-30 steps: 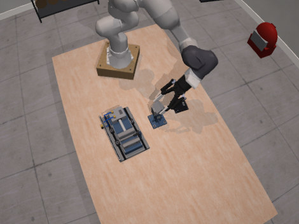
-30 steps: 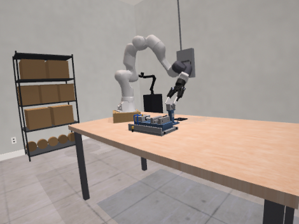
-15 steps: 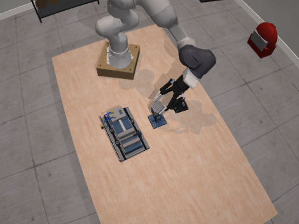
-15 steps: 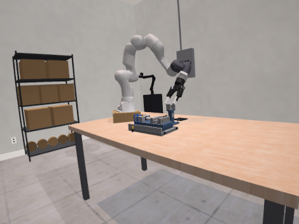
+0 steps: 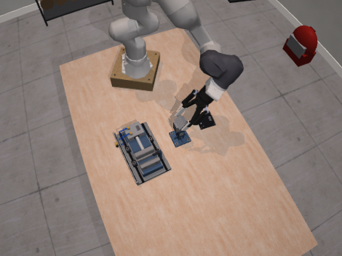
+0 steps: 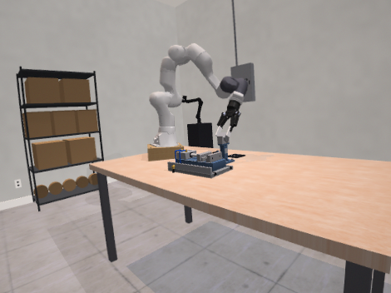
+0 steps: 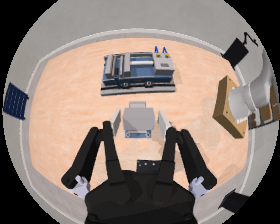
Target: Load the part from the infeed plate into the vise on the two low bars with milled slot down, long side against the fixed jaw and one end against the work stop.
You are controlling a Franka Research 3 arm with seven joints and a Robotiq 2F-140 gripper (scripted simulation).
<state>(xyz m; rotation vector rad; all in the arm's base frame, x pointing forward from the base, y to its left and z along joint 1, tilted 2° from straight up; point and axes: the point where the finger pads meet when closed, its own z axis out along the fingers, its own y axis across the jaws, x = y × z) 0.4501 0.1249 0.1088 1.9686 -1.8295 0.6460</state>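
The part is 10 mm to the right of my hand and 30 mm below it. From my hand the other things lie so: vise 30 mm ahead, 220 mm to the right, 140 mm below; black infeed plate 50 mm behind, 160 mm to the left, 180 mm below.
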